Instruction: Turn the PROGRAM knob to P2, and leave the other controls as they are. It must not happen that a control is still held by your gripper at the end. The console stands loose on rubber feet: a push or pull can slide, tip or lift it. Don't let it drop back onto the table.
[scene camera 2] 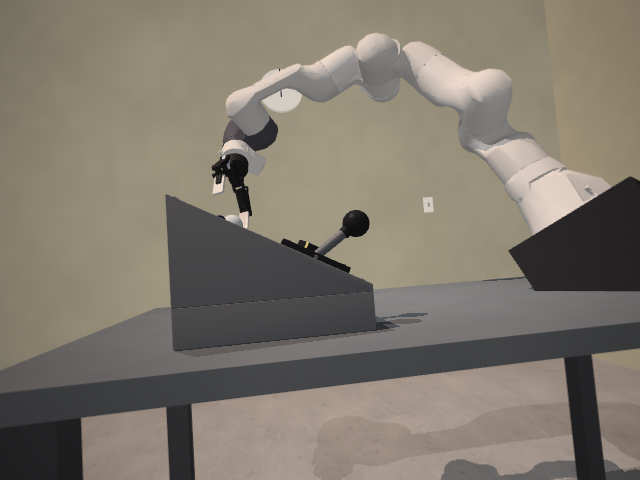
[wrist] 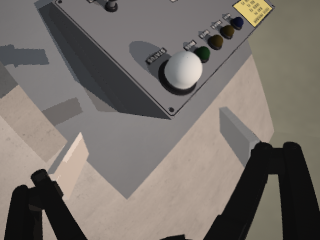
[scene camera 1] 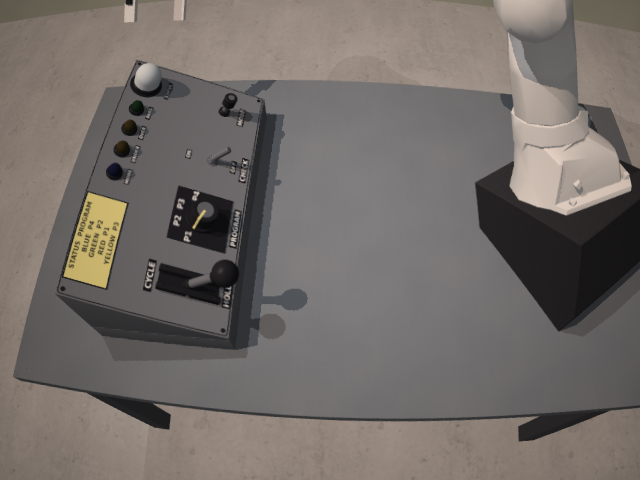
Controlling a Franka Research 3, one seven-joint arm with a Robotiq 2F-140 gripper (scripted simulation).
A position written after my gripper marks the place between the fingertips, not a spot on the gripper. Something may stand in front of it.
I see my gripper (scene camera 2: 231, 212) and a grey sloped console (scene camera 2: 228, 285).
My gripper is seen too in the wrist view (wrist: 150, 132).
